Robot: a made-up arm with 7 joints. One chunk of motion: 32 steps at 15 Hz.
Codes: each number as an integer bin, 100 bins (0 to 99) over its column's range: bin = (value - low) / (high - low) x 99, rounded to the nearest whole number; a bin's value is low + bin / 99 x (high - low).
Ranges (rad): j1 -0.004..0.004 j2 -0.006..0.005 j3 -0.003..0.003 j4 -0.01..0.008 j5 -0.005..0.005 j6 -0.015..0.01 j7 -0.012..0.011
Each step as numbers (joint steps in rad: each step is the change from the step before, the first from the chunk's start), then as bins.
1 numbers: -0.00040 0.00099 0.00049 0.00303 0.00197 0.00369 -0.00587
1 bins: 45 63 58 72 69 74 26
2 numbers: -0.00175 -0.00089 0.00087 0.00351 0.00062 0.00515 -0.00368
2 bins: 28 46 64 74 56 80 36
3 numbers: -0.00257 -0.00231 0.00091 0.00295 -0.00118 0.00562 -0.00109
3 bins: 18 33 65 71 38 82 47
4 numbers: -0.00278 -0.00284 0.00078 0.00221 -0.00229 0.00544 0.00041
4 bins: 15 28 62 67 27 81 53
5 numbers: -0.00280 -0.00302 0.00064 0.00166 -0.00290 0.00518 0.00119
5 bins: 15 27 60 64 21 80 57
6 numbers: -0.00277 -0.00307 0.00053 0.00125 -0.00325 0.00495 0.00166
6 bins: 15 26 58 62 17 79 59
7 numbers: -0.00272 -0.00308 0.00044 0.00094 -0.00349 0.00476 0.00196
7 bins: 16 26 57 60 15 78 60
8 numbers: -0.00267 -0.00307 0.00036 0.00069 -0.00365 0.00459 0.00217
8 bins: 16 26 55 59 13 78 61
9 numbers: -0.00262 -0.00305 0.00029 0.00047 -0.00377 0.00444 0.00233
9 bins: 17 27 54 58 12 77 62
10 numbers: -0.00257 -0.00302 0.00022 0.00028 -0.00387 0.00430 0.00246
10 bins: 18 27 53 57 11 76 62
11 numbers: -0.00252 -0.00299 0.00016 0.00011 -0.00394 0.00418 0.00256
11 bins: 18 27 52 56 10 76 63
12 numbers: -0.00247 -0.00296 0.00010 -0.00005 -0.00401 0.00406 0.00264
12 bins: 19 27 51 55 10 75 63
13 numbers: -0.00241 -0.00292 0.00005 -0.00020 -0.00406 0.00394 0.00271
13 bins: 20 28 50 54 9 75 63
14 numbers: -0.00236 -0.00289 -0.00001 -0.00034 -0.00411 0.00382 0.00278
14 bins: 20 28 49 53 9 75 64
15 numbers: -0.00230 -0.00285 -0.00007 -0.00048 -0.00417 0.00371 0.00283
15 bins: 21 28 48 52 8 74 64
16 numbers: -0.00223 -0.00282 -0.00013 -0.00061 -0.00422 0.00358 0.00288
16 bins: 22 29 47 52 8 74 64
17 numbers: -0.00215 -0.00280 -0.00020 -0.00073 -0.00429 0.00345 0.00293
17 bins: 23 29 46 51 7 73 64
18 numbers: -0.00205 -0.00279 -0.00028 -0.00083 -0.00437 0.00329 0.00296
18 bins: 24 29 45 50 6 72 64
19 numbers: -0.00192 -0.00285 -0.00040 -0.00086 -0.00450 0.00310 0.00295
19 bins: 26 28 43 50 5 72 64
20 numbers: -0.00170 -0.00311 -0.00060 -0.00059 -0.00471 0.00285 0.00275
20 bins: 28 26 40 52 3 71 63
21 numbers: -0.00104 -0.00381 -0.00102 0.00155 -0.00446 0.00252 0.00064
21 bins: 37 20 33 64 5 69 54
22 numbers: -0.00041 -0.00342 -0.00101 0.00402 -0.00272 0.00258 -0.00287
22 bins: 44 23 33 77 23 70 39
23 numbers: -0.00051 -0.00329 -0.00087 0.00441 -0.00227 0.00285 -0.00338
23 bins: 43 24 35 79 27 71 37
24 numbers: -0.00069 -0.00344 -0.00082 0.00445 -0.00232 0.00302 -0.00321
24 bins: 41 23 36 79 27 71 38
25 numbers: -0.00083 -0.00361 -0.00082 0.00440 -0.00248 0.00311 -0.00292
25 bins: 39 22 36 79 25 72 39
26 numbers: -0.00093 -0.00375 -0.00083 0.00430 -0.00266 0.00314 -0.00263
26 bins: 38 20 36 79 23 72 40
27 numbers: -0.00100 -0.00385 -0.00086 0.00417 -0.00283 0.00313 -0.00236
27 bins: 37 19 35 78 21 72 41
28 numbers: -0.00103 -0.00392 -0.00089 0.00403 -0.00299 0.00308 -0.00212
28 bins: 37 19 35 77 20 72 43
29 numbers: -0.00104 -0.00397 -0.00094 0.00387 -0.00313 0.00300 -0.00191
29 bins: 37 18 34 76 19 71 43
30 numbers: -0.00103 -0.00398 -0.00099 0.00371 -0.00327 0.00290 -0.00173
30 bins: 37 18 33 75 17 71 44
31 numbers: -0.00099 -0.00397 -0.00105 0.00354 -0.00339 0.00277 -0.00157
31 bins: 37 18 32 74 16 70 45
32 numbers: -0.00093 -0.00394 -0.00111 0.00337 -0.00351 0.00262 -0.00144
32 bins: 38 19 31 74 15 70 45
